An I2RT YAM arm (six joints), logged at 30 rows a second.
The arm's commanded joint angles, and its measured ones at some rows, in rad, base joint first. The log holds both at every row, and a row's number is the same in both.
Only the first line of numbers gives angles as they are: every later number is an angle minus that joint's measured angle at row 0.
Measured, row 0:
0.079, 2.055, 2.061, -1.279, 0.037, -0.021
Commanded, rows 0 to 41:
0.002, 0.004, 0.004, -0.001, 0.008, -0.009
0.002, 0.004, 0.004, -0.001, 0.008, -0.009
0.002, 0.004, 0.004, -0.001, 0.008, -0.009
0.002, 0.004, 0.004, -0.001, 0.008, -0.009
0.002, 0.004, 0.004, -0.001, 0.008, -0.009
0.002, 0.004, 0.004, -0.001, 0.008, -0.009
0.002, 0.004, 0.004, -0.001, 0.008, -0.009
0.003, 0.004, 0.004, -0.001, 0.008, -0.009
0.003, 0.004, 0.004, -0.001, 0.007, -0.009
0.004, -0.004, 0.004, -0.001, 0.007, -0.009
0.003, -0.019, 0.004, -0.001, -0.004, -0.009
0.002, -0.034, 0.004, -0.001, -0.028, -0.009
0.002, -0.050, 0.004, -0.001, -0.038, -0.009
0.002, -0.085, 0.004, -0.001, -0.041, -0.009
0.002, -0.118, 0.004, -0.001, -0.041, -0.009
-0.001, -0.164, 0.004, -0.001, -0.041, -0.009
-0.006, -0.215, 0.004, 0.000, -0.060, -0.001
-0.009, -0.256, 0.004, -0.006, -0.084, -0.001
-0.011, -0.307, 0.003, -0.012, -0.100, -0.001
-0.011, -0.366, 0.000, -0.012, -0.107, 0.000
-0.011, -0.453, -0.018, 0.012, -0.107, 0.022
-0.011, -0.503, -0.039, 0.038, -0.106, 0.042
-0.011, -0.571, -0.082, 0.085, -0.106, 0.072
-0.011, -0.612, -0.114, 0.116, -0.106, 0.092
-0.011, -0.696, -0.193, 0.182, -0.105, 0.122
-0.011, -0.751, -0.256, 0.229, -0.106, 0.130
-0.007, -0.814, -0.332, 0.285, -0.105, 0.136
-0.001, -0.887, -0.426, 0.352, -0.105, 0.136
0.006, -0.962, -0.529, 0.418, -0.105, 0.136
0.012, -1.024, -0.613, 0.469, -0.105, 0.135
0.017, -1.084, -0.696, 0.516, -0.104, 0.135
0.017, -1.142, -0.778, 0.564, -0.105, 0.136
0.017, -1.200, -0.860, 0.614, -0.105, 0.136
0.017, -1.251, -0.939, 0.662, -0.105, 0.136
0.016, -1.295, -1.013, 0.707, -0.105, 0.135
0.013, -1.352, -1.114, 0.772, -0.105, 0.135
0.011, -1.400, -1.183, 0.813, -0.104, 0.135
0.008, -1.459, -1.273, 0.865, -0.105, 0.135
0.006, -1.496, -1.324, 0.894, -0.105, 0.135
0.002, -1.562, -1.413, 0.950, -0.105, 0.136
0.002, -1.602, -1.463, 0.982, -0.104, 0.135
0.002, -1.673, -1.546, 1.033, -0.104, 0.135
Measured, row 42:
0.008, -1.518, -1.378, 0.947, -0.098, 0.117
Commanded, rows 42 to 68:
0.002, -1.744, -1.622, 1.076, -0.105, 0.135
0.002, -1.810, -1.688, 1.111, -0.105, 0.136
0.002, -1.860, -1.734, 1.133, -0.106, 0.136
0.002, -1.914, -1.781, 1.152, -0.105, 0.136
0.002, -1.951, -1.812, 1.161, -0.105, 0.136
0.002, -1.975, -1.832, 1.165, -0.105, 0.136
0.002, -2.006, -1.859, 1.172, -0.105, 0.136
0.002, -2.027, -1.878, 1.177, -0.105, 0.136
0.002, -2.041, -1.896, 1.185, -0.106, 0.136
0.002, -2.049, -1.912, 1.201, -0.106, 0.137
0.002, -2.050, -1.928, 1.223, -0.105, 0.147
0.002, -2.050, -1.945, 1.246, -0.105, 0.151
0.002, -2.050, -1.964, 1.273, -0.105, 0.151
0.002, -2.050, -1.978, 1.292, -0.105, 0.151
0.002, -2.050, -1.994, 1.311, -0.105, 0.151
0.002, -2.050, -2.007, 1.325, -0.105, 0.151
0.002, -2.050, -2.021, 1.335, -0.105, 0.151
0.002, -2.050, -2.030, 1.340, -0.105, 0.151
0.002, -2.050, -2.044, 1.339, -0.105, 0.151
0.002, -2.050, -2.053, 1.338, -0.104, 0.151
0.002, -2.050, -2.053, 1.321, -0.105, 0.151
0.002, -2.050, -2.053, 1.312, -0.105, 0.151
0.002, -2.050, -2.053, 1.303, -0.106, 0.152
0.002, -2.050, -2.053, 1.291, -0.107, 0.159
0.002, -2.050, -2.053, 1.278, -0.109, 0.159
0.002, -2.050, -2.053, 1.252, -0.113, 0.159
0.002, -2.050, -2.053, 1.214, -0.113, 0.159
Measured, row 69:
0.005, -2.040, -2.046, 1.275, -0.098, 0.135
